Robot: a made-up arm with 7 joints.
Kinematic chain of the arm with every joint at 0, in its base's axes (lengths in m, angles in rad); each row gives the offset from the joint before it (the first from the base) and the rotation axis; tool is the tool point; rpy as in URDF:
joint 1: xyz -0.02 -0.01 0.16 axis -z
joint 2: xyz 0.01 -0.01 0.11 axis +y
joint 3: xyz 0.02 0 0.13 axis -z
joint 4: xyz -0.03 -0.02 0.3 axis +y
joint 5: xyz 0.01 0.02 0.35 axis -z
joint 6: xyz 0.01 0 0.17 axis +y
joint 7: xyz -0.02 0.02 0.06 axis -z
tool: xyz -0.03 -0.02 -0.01 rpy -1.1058 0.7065 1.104
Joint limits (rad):
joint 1: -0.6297..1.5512
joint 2: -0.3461..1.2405
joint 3: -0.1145..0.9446
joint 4: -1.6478..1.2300
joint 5: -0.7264..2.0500
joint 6: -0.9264..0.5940
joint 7: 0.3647..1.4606
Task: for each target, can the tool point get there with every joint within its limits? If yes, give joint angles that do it. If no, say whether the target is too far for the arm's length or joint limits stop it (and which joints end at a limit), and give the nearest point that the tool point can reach.
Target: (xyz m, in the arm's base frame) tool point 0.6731 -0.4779 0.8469
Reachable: yes | joints 0.6169 0.9908 0.0076 0.0075 0.1768 0.1313 0.6541
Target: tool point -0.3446 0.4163 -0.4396
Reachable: no: joint limits stop it (at a limit: joint 2, joint 4, joint 5, joint 7) | nearest point -0.3954 0.4831 0.3925 | short by 0.836 m
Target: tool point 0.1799 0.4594 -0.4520
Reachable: no: joint limits stop it (at a limit: joint 1, joint 2, joint 3, joint 4, joint 7) | nearest point 0.4999 0.4562 -0.0523 | short by 0.512 m
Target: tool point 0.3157 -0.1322 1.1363
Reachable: yes | joints 1.2621 0.6124 0.6074 -0.8068 0.4704 0.2244 0.8981
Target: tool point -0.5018 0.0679 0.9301
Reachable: yes | joints -0.4477 0.1209 0.4517 -1.2417 0.3782 0.1904 0.7995
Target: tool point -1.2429 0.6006 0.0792
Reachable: no: too far | nearest point -0.6301 0.2946 0.4181 | short by 0.764 m
